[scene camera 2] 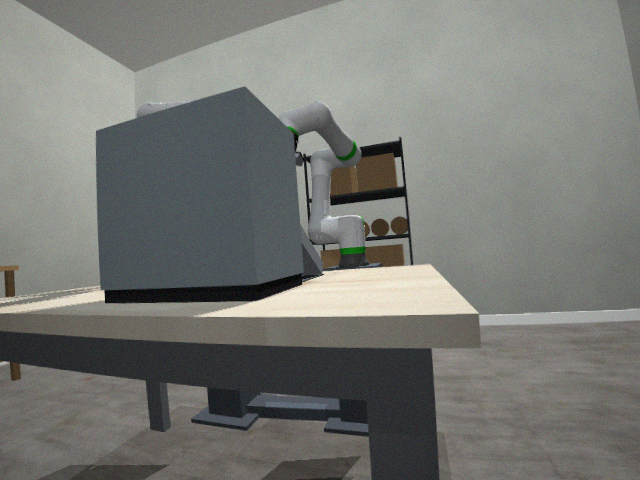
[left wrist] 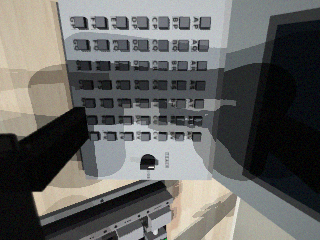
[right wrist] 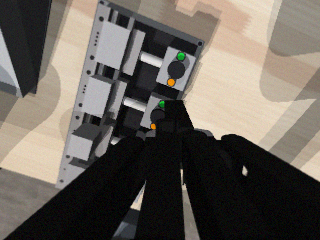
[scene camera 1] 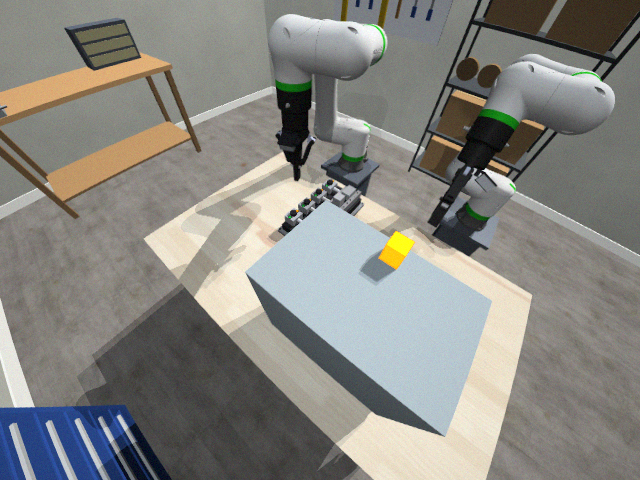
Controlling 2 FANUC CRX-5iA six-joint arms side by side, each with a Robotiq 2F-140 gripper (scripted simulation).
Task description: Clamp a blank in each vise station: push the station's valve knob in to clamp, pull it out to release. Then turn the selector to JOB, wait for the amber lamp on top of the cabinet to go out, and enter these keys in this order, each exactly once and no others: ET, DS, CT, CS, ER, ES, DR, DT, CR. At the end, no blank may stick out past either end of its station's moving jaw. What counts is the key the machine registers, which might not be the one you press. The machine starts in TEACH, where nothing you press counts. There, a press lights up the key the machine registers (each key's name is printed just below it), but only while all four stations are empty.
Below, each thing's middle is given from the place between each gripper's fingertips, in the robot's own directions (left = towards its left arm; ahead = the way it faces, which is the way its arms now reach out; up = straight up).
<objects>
Right now the key panel (scene camera 2: 313,265) is 9 cm ahead of my left hand (scene camera 1: 433,220), 6 cm to the right of it and 23 cm below it.
Now: the key panel 41 cm to the left of my right hand (scene camera 1: 297,178), 21 cm below it and 4 cm ahead of it.
</objects>
